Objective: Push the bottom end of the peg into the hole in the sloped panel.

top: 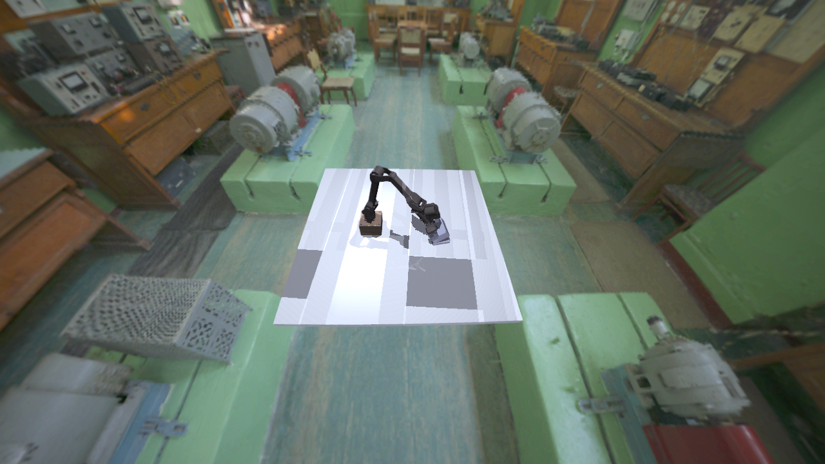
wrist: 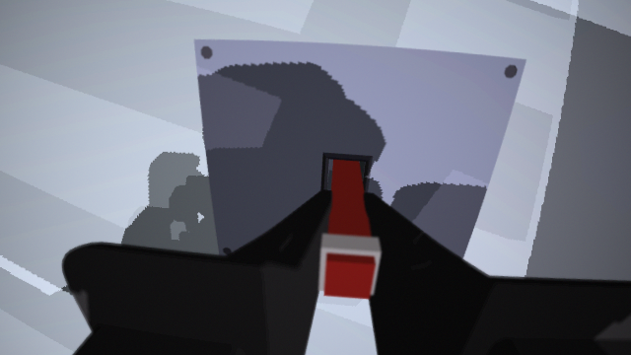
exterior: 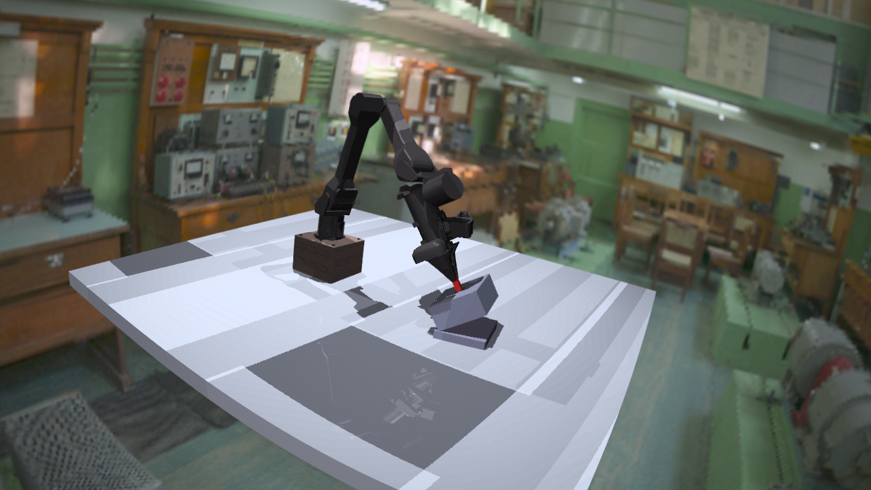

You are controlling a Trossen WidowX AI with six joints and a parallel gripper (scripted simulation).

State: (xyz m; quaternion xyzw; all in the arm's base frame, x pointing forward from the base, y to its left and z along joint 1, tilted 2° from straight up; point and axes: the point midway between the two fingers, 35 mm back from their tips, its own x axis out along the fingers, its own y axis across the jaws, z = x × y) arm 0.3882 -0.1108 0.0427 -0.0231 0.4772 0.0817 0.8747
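My gripper tip is 40 mm above the panel block and 30 mm short of it. The rest, counted from my gripper tip: red square peg 10 mm behind, 10 mm above; then flat foot plate 100 mm below, 40 mm ahead, 10 mm to the left.
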